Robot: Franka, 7 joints.
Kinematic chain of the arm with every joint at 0, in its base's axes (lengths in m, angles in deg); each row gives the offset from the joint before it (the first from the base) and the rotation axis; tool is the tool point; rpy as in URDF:
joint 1: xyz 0 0 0.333 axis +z
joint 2: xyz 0 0 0 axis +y
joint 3: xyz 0 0 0.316 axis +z
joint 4: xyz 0.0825 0 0 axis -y
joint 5: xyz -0.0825 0 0.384 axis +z
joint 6: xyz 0 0 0 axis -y
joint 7: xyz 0.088 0 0 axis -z
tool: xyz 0 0 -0.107 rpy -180 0 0
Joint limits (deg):
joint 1: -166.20..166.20
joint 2: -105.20..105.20
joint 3: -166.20..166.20
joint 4: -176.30..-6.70
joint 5: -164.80..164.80
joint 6: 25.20..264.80
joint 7: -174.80..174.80
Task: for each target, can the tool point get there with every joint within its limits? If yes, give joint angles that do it. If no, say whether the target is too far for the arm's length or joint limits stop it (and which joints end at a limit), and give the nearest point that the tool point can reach.
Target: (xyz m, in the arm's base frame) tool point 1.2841 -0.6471 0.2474
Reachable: no: too far | nearest point 0.7648 -0.3854 0.2820 | short by 0.583 m
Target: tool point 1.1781 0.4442 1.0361
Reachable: no: too far | nearest point 0.7009 0.2643 0.7513 | short by 0.584 m
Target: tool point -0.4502 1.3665 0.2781
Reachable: no: too far | nearest point -0.2682 0.8142 0.3003 | short by 0.582 m
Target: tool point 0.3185 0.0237 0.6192
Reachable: yes | joints -43.49 -54.31 45.34 -156.20 42.77 210.31 -100.76
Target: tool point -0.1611 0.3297 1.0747
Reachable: yes | joints -70.61 -46.89 -22.98 -41.94 133.71 92.02 -1.06
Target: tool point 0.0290 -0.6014 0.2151
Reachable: yes | joints -135.51 57.42 46.19 -118.93 -38.96 214.33 13.72
